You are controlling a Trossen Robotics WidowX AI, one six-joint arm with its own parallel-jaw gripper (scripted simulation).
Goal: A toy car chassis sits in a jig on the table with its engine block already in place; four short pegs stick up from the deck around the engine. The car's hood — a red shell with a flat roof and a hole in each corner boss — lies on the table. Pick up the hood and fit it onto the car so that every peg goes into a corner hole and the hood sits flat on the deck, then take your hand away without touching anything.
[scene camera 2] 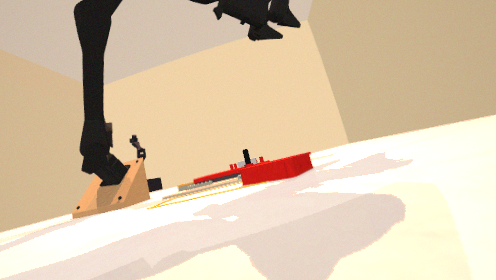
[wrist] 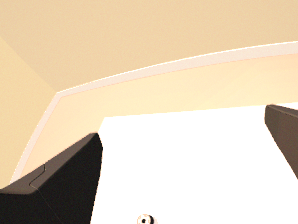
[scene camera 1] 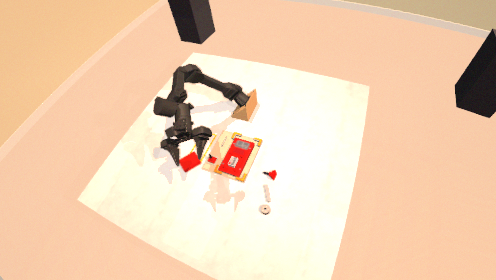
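There is a red hood that I can see. As for my gripper, it appears in the wrist view too, and it is open, holding nothing.
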